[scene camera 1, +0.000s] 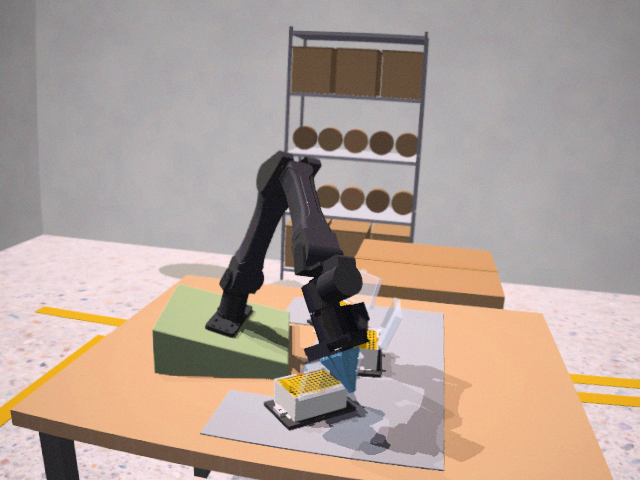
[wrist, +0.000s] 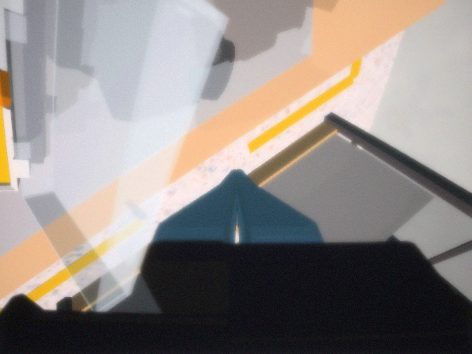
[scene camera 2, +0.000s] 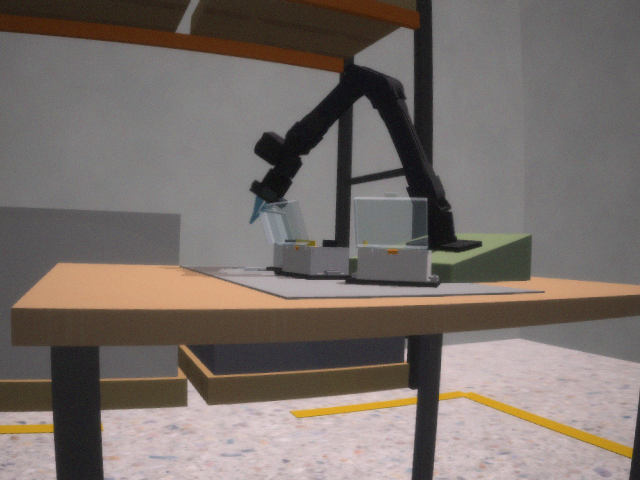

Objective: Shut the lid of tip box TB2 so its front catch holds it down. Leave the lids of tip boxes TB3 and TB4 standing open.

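Frame: origin at the arm's base, x ahead, y left, z up, level; centimetres.
Seen in the pictures: gripper, fingertip midpoint: (scene camera 1: 352, 391) (wrist: 236, 177) (scene camera 2: 250, 223); arm's base, link origin: (scene camera 1: 229, 318) (scene camera 2: 442, 246).
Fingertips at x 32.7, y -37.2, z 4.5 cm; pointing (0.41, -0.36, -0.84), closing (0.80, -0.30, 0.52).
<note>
Offsets run from my fingertips to a thing's top centre. "spot": to the spot under its first point. Level surfaces: height alone.
Tip box TB2 {dy +12.8, dx -9.7, dz -4.8 cm} (scene camera 1: 319, 405) (wrist: 4, 160) is the nearest box in scene camera 1, with a yellow tip rack. Its clear lid {spot: dy +8.5, dx -1.1, dz +3.2 cm} (wrist: 150, 100) stands open, partly hidden by the fingers in scene camera 1. My gripper (scene camera 1: 351, 390) (scene camera 2: 251, 222) (wrist: 236, 177) is shut and empty, with its blue tips beside the lid's outer side; contact cannot be told. The middle box {dy +35.7, dx -1.9, dz -4.8 cm} (scene camera 1: 370, 357) (scene camera 2: 320, 260) has its lid {spot: dy +30.1, dx +6.2, dz +0.8 cm} (scene camera 1: 391, 325) open. The far box {dy +53.7, dx -7.9, dz -4.8 cm} (scene camera 2: 392, 266) has its lid (scene camera 1: 370, 288) (scene camera 2: 390, 222) upright. Which of these is TB3 or TB4 is unreadable.
The boxes stand on a grey mat {dz -11.4 cm} (scene camera 1: 413, 444) (scene camera 2: 289, 291) on the wooden table {dz -11.7 cm} (scene camera 1: 496, 392) (scene camera 2: 129, 289). The arm's green wedge base (scene camera 1: 206, 356) (scene camera 2: 504, 258) is beside the mat. The arm covers part of the middle and far boxes in scene camera 1.
</note>
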